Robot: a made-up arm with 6 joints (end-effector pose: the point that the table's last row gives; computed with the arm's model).
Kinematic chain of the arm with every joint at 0, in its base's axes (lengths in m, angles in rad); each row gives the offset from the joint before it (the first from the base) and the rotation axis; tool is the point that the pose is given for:
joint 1: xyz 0 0 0.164 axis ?
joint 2: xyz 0 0.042 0 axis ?
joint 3: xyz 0 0 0.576 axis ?
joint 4: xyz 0 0 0.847 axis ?
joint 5: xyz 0 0 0 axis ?
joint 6: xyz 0 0 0.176 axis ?
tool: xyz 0 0 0
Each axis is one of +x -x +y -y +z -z.
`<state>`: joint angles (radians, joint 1 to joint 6).
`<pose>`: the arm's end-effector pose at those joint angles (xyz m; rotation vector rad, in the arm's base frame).
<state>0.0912 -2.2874 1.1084 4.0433 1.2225 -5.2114</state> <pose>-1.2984 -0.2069 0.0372 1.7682 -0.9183 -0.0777</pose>
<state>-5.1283 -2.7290 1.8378 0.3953 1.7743 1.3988</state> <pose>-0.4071 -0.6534 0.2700 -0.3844 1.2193 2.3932</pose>
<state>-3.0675 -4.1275 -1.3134 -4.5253 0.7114 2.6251</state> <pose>-1.1827 -0.2431 0.5146 0.1891 -1.0207 1.4989</pose>
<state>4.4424 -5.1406 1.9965 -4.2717 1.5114 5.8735</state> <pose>0.0333 -0.6329 -0.4541 1.8497 -0.2785 1.4936</pose>
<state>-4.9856 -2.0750 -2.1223 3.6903 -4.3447 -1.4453</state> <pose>0.1086 0.2258 -0.3784 0.7157 0.0590 2.6721</pose>
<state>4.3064 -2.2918 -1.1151 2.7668 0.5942 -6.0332</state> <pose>0.1048 0.0462 -1.1503 1.4912 -1.9200 0.7710</pose>
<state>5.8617 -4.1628 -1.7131 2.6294 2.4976 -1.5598</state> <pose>0.6647 -0.1952 0.5481 -2.1042 -0.5986 0.6036</pose>
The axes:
joint 1: +z
joint 2: +y
joint 3: +y
joint 4: +z
joint 5: +y
joint 6: +z

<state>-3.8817 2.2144 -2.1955 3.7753 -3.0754 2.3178</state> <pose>-0.3895 0.2895 0.4894 -2.9289 -1.0975 0.0791</pose>
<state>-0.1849 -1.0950 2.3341 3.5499 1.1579 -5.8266</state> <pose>0.2981 -0.0781 0.8665 0.0608 0.5344 -2.6739</pose>
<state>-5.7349 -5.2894 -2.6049 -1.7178 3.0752 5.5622</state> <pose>-0.1763 -0.0720 0.4494 0.4246 1.6072 1.1567</pose>
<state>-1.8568 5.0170 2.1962 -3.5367 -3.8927 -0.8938</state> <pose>0.0959 0.0134 0.8551 -1.0841 1.0553 0.3526</pose>
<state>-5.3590 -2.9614 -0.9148 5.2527 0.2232 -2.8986</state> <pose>0.3334 0.4559 -1.1720 1.9501 2.0886 0.9301</pose>
